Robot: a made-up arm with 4 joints. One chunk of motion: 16 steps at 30 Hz.
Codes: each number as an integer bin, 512 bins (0 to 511) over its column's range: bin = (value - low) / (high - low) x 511, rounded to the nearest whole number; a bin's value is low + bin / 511 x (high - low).
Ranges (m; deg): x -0.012..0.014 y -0.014..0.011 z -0.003..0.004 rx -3..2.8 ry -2..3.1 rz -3..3
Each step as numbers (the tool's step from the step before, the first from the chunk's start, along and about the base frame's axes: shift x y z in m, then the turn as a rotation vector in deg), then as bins.
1 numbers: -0.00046 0.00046 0.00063 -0.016 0.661 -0.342
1 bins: 227 296 265 263 267 226
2 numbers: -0.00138 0.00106 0.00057 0.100 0.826 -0.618
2 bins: 209 308 261 273 283 203
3 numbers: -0.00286 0.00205 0.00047 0.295 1.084 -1.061
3 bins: 180 328 253 290 309 165
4 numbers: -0.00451 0.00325 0.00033 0.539 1.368 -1.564
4 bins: 147 353 243 312 337 122
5 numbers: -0.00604 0.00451 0.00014 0.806 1.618 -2.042
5 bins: 117 378 229 335 363 82
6 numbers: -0.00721 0.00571 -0.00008 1.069 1.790 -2.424
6 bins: 94 403 213 358 380 49
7 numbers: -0.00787 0.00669 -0.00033 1.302 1.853 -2.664
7 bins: 81 423 195 379 386 29
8 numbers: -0.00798 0.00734 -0.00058 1.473 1.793 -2.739
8 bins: 79 436 177 394 380 22
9 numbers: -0.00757 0.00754 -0.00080 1.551 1.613 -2.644
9 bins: 87 440 161 401 362 30
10 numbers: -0.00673 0.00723 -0.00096 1.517 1.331 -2.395
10 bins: 104 434 149 398 334 52
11 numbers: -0.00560 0.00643 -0.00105 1.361 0.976 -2.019
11 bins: 126 418 142 384 298 84
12 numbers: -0.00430 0.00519 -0.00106 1.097 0.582 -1.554
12 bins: 151 392 142 361 259 123
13 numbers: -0.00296 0.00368 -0.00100 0.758 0.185 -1.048
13 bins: 178 361 146 331 219 166
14 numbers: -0.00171 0.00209 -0.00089 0.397 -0.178 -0.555
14 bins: 202 329 154 299 183 208
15 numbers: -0.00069 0.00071 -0.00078 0.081 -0.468 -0.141
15 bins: 222 301 162 271 154 243
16 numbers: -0.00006 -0.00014 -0.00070 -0.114 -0.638 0.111
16 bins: 235 283 168 254 136 265
